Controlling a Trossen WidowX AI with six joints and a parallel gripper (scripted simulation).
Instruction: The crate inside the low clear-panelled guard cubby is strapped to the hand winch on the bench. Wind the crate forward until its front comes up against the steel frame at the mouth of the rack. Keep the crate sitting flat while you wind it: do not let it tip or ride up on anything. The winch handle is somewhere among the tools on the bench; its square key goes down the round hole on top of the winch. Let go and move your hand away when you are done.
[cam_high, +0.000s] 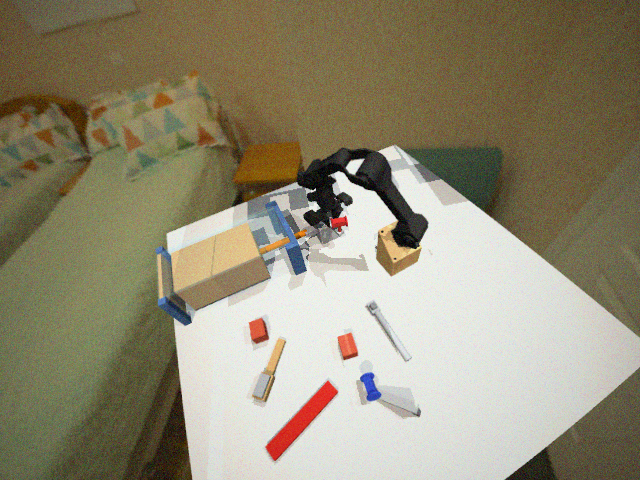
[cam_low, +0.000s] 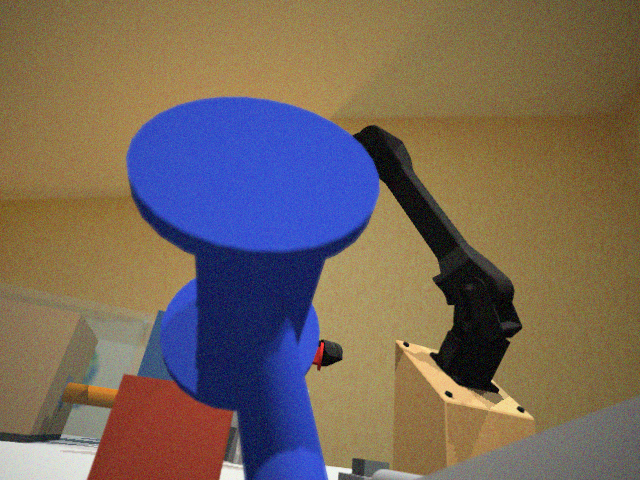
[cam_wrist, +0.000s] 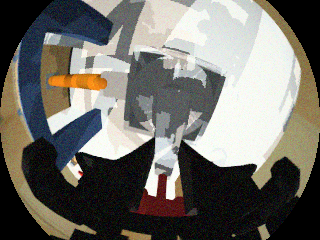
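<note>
Right now my gripper tip is 20 mm to the right of the grey crank arm and 20 mm below it. Also, from my gripper tip: grey winch (10 mm behind, 50 mm to the right, 60 mm below); then winch drum (50 mm to the right, 60 mm below); then red grip (50 mm to the left, 50 mm above).
</note>
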